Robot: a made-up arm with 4 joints.
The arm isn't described. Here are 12 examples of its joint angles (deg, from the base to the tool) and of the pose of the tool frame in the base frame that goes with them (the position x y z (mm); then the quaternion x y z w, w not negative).
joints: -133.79 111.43 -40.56 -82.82
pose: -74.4 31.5 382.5 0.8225 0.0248 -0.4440 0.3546
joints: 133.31 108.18 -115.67 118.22
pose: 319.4 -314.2 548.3 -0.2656 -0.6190 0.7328 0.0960
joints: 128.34 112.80 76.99 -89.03
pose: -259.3 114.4 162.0 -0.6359 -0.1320 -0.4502 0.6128
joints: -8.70 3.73 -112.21 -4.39
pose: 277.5 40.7 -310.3 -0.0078 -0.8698 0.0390 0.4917
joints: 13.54 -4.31 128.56 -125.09
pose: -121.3 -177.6 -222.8 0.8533 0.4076 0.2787 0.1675
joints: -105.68 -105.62 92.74 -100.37
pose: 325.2 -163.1 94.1 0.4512 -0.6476 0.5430 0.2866
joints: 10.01 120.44 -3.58 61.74
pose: -355.2 -485.2 122.1 0.0739 0.0766 0.4853 0.8678
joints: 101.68 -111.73 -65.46 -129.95
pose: 171.8 -213.3 211.4 -0.1899 0.8191 0.4441 0.3096
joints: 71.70 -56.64 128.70 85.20
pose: 74.3 102.7 -470.1 0.4198 -0.7910 0.2014 0.3969
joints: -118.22 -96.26 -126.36 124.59
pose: -272.8 -66.7 717.4 -0.4750 0.3091 0.0297 0.8234
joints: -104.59 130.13 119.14 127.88
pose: 454.4 -436.2 -113.8 0.4177 0.7325 0.5240 0.1197
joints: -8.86 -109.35 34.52 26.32
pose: 401.9 -22.3 333.9 0.2644 0.1937 -0.8666 0.3764
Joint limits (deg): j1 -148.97..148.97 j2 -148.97..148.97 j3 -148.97..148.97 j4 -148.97..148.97
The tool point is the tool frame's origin. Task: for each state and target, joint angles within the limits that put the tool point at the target. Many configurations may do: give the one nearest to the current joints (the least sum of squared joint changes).
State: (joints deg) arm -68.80 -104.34 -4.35 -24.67
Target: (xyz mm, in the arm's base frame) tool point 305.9 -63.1 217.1
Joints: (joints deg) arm -118.91 -69.40 -57.43 -48.93
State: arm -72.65 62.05 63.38 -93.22
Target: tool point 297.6 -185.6 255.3
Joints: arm -47.40 31.72 67.25 -84.97
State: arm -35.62 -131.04 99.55 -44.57
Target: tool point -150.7 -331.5 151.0
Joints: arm -39.40 -121.25 123.54 -27.01
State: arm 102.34 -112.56 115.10 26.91
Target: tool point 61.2 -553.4 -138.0
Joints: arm 92.38 -117.08 124.10 43.71
